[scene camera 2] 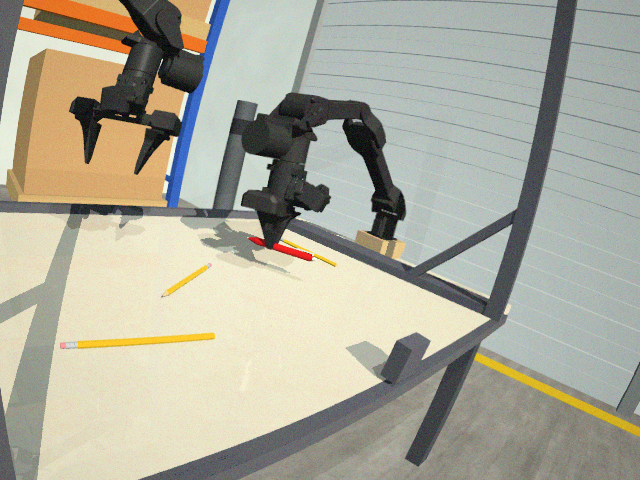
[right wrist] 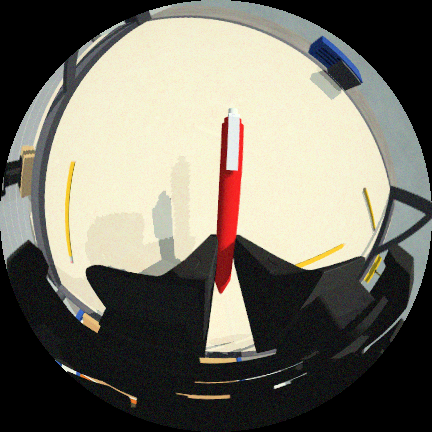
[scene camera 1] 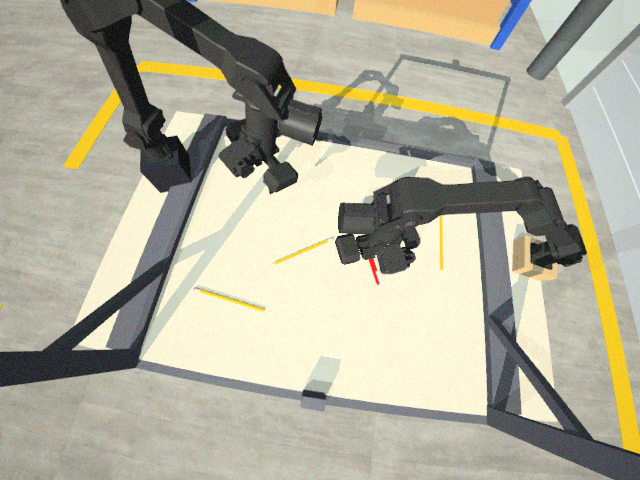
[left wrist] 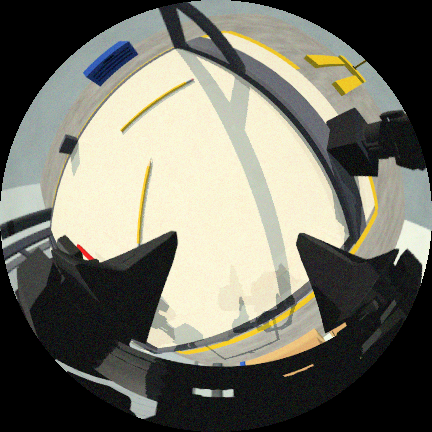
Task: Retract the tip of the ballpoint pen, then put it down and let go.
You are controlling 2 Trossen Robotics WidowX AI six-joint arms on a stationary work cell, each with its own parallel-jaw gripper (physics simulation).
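Pixels of known places: left gripper, fingertip midpoint: point(scene camera 2: 110, 169) point(scene camera 1: 260, 179) point(left wrist: 240, 238); right gripper, fingertip midpoint: point(scene camera 2: 271, 248) point(right wrist: 224, 240) point(scene camera 1: 368, 255) point(left wrist: 97, 261); left arm's base, origin of the base link: point(scene camera 1: 159, 152) point(left wrist: 368, 140); right arm's base, origin of the base link: point(scene camera 2: 382, 236) point(scene camera 1: 540, 256).
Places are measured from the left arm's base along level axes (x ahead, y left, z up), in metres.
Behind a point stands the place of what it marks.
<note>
The red ballpoint pen point(scene camera 1: 375, 273) @[x 0.465, y -0.448, z -0.045 m] point(scene camera 2: 293, 251) @[x 0.462, y -0.441, z -0.048 m] point(left wrist: 84, 252) @[x 0.462, y -0.438, z -0.047 m] point(right wrist: 230, 195) @[x 0.468, y -0.430, z -0.045 m] has a white clip and a white button on its far end in the right wrist view. My right gripper point(scene camera 2: 271, 245) @[x 0.468, y -0.397, z -0.057 m] point(right wrist: 224, 240) @[x 0.468, y -0.397, z -0.057 m] is shut on the pen near its pointed end and holds it above the table, as its shadow lies apart from it. No tip shows beyond the red cone in the right wrist view. My left gripper point(scene camera 2: 111, 167) @[x 0.249, y -0.183, z 0.042 m] point(left wrist: 240, 238) @[x 0.249, y -0.183, z 0.042 m] is open and empty, high above the table's far left part, away from the pen.
Three yellow pencils lie on the table point(scene camera 1: 361, 351) @[x 0.387, y -0.612, z -0.107 m] point(scene camera 2: 289, 361) @[x 0.203, y -0.548, z -0.106 m]: one pencil point(scene camera 1: 230, 299) @[x 0.109, y -0.410, z -0.100 m] point(scene camera 2: 136, 341) @[x 0.095, y -0.406, z -0.101 m] at the left front, one pencil point(scene camera 1: 300, 251) @[x 0.307, y -0.331, z -0.099 m] point(scene camera 2: 186, 280) @[x 0.299, y -0.336, z -0.101 m] in the middle, and one pencil point(scene camera 1: 441, 242) @[x 0.701, y -0.404, z -0.100 m] point(scene camera 2: 325, 259) @[x 0.679, y -0.449, z -0.100 m] beyond the pen. A dark block point(scene camera 1: 313, 399) @[x 0.250, y -0.668, z -0.049 m] point(scene camera 2: 405, 357) @[x 0.222, y -0.673, z -0.063 m] stands at the front edge.
</note>
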